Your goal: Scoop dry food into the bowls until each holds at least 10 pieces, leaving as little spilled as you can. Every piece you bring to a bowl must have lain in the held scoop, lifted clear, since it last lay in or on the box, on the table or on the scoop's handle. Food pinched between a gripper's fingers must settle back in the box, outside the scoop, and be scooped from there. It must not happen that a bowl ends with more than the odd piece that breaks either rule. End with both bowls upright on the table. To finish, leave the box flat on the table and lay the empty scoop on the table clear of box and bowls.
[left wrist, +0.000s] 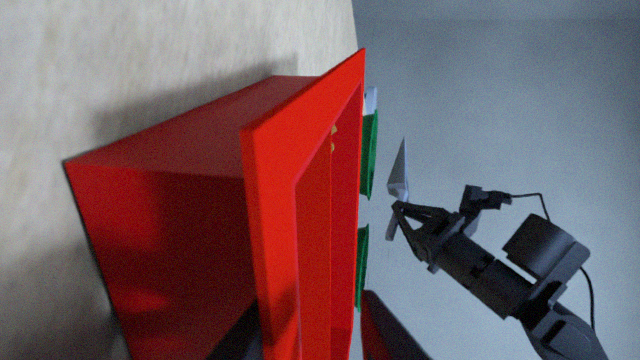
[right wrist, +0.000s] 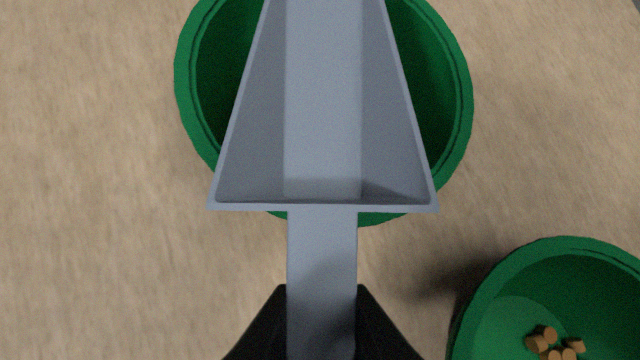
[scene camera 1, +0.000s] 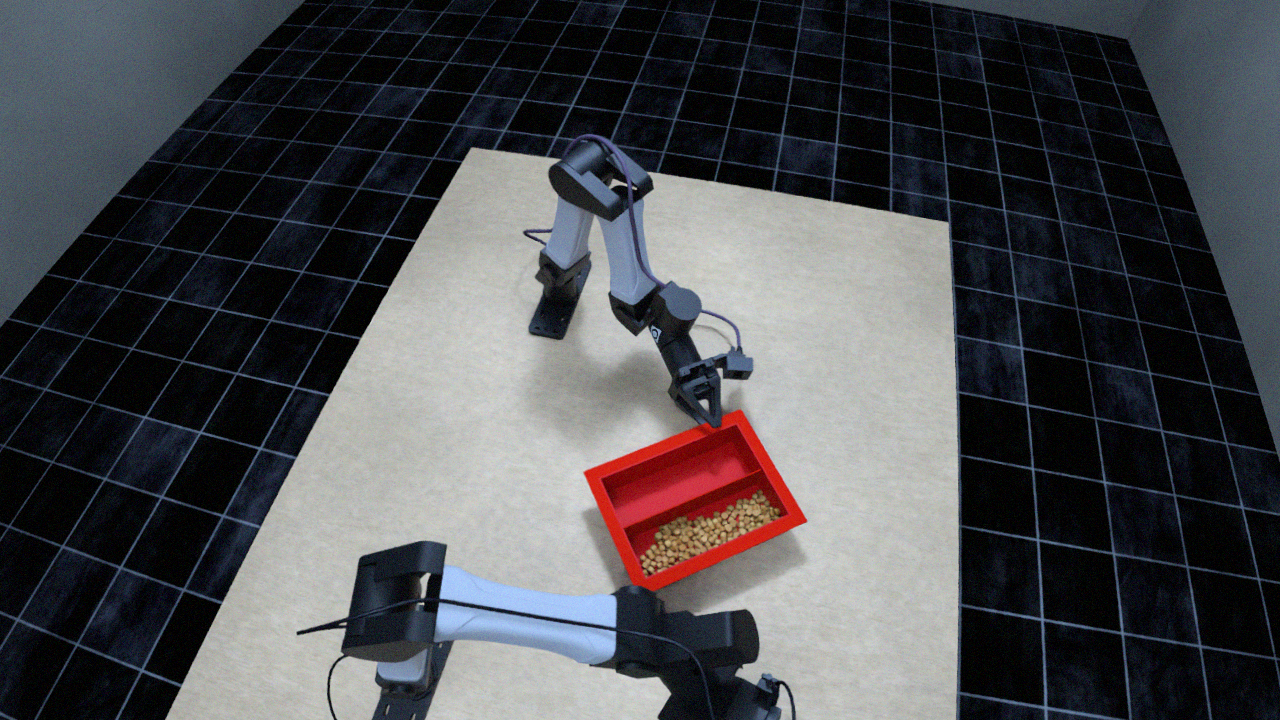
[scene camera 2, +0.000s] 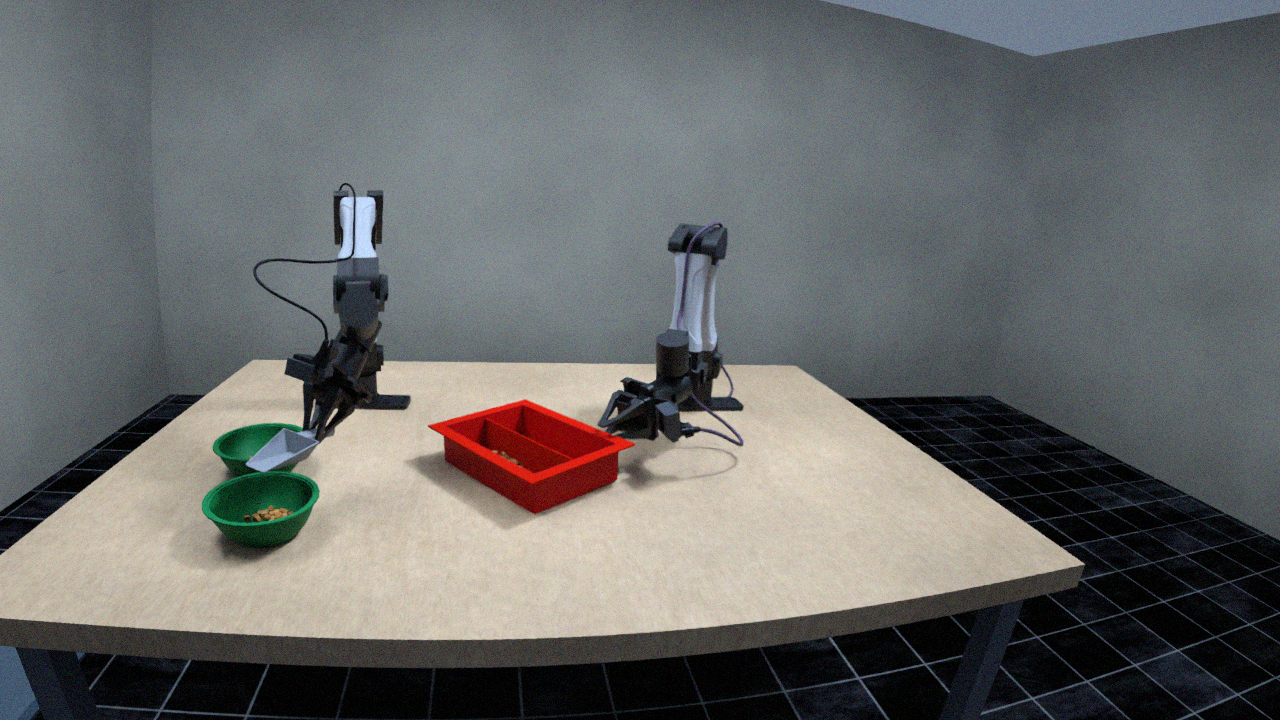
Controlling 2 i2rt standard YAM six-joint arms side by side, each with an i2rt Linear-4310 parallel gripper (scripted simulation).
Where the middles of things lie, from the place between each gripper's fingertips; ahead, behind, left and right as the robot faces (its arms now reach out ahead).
The grey-blue scoop (scene camera 2: pixel 284 449) lies 40 mm ahead of my right hand and 20 mm to the right of it. Also, from my right hand: red box (scene camera 1: pixel 653 486) 110 mm behind, 320 mm to the left, 60 mm below.
Now: left hand (scene camera 1: pixel 716 429) 12 cm to the left of the red box, 3 cm above it and 1 cm past it. From my left hand the other things lie so: grey-blue scoop 46 cm to the right, 14 cm ahead, 3 cm above.
